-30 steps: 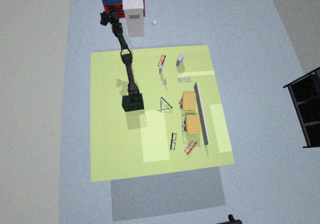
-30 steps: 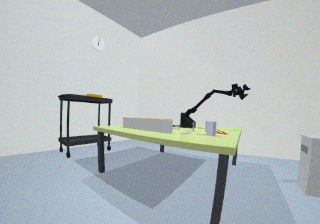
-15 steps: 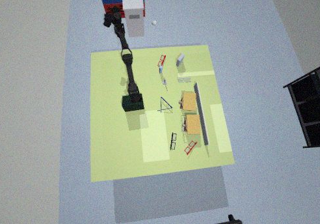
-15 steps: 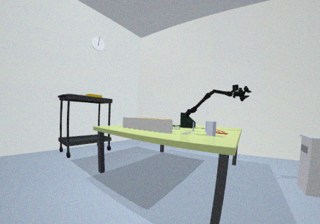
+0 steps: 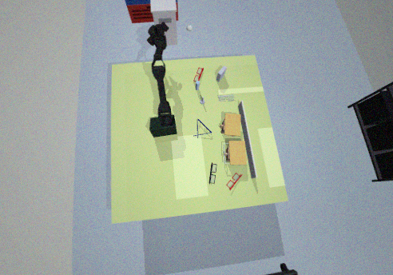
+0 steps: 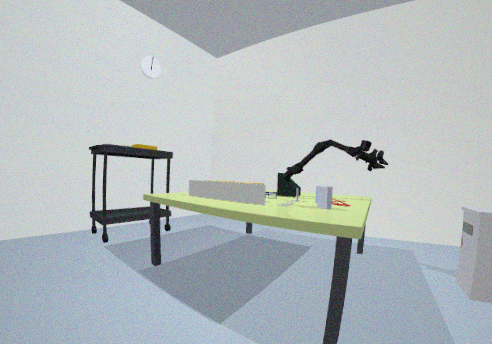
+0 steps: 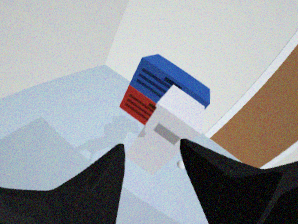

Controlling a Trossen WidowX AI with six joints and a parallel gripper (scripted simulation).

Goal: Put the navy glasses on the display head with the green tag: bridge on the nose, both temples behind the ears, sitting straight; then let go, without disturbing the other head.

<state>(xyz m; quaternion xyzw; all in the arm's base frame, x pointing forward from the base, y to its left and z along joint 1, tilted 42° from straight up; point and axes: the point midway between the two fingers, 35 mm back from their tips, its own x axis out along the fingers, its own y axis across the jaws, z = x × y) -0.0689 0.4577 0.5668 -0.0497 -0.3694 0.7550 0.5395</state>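
Right now the grey box is 54 cm ahead of my gripper tip, 27 cm to the right of it and 19 cm below it. Also, from my gripper tip: display head 58 cm ahead, 96 cm to the right, 19 cm below; then long grey panel 71 cm ahead, 85 cm to the right, 19 cm below.
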